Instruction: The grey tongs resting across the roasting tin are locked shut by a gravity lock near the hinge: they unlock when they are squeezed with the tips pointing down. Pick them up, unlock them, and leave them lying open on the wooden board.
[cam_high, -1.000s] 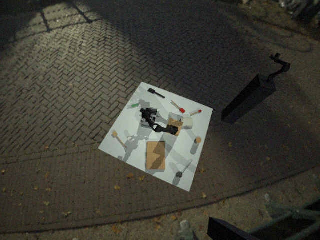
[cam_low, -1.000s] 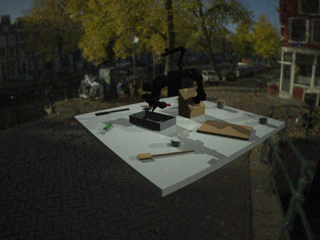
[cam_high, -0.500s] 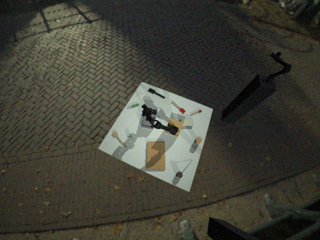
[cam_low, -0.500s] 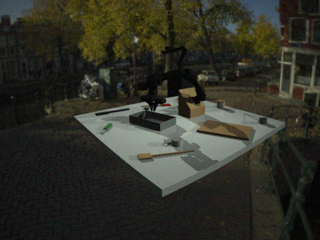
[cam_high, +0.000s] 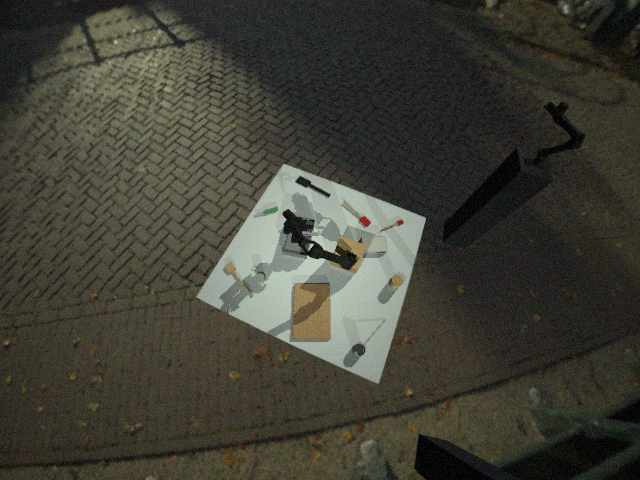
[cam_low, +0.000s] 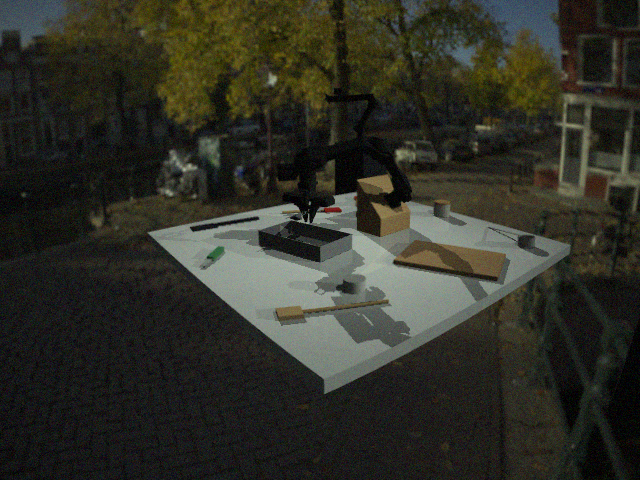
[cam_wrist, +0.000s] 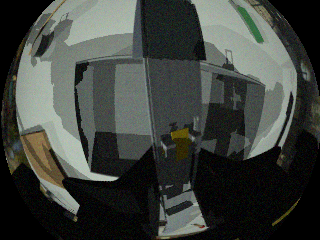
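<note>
The yellow mark is 4 cm above my gripper tip, 2 cm ahead of it and 1 cm to the left of it. Also, from my gripper tip: roasting tin (7 cm below, 3 cm to the right); green-handled tool (32 cm ahead, 17 cm to the right, 9 cm below); wooden board (46 cm to the left, 24 cm behind, 9 cm below).
</note>
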